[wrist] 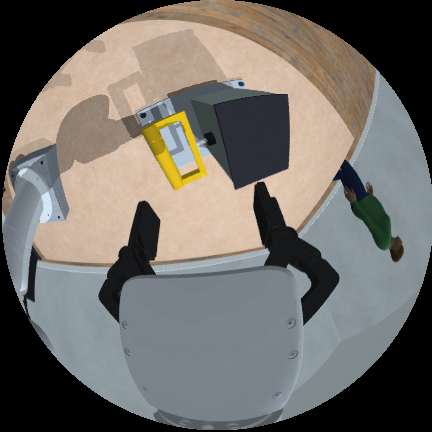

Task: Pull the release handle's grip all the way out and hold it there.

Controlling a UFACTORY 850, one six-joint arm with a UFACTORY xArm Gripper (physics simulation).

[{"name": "my gripper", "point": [200, 201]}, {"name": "metal base plate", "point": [181, 101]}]
